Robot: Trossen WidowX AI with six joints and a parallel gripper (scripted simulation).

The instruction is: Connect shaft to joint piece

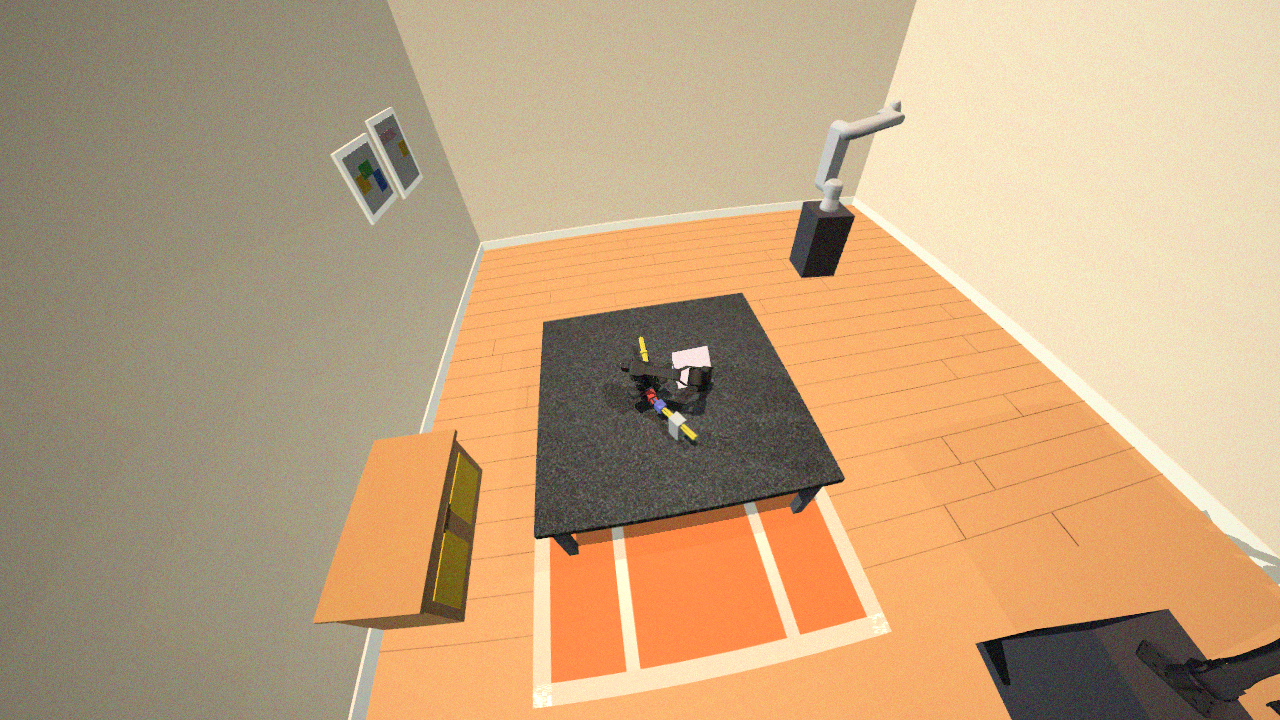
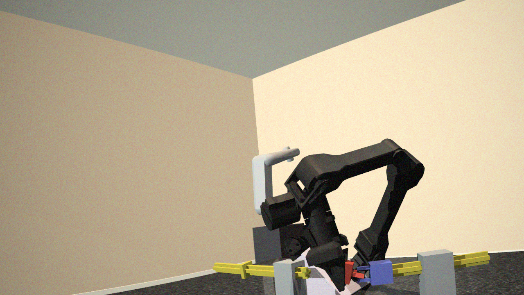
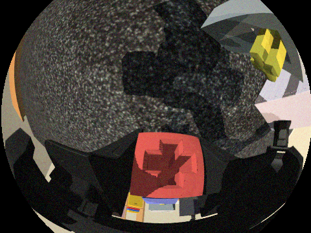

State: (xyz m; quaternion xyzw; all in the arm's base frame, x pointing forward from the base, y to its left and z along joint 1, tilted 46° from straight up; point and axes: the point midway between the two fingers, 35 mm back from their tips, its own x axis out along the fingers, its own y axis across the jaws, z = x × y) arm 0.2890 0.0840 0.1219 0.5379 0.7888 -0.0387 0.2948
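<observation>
Now: the red square joint piece 30 mm above my gripper tip and 10 mm to the left of it.
</observation>
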